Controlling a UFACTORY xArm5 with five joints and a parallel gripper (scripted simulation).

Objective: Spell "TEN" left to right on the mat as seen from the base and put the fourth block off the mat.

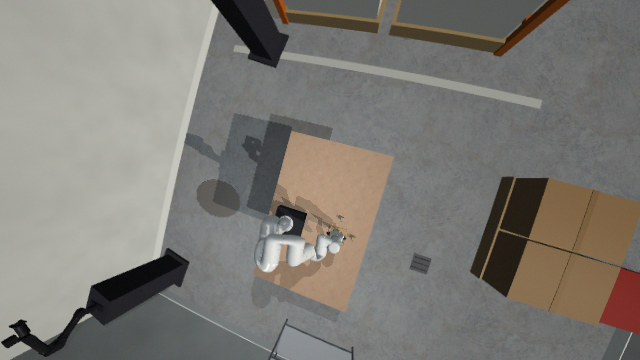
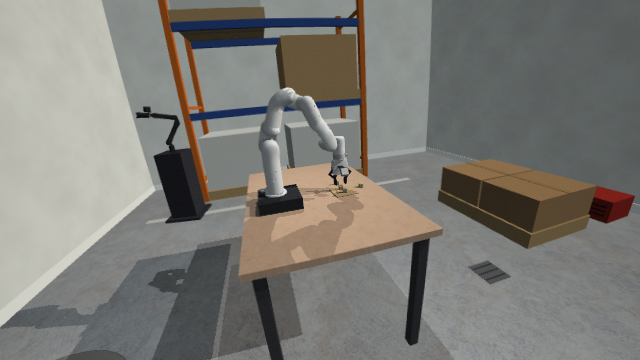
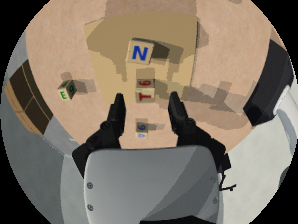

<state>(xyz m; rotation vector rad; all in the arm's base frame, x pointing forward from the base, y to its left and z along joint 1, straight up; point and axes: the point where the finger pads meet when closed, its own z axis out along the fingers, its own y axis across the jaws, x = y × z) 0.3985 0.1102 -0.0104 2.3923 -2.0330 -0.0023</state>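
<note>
My gripper is now 10 mm short of the tan mat, 40 mm to the left of it and 50 mm above it.
</note>
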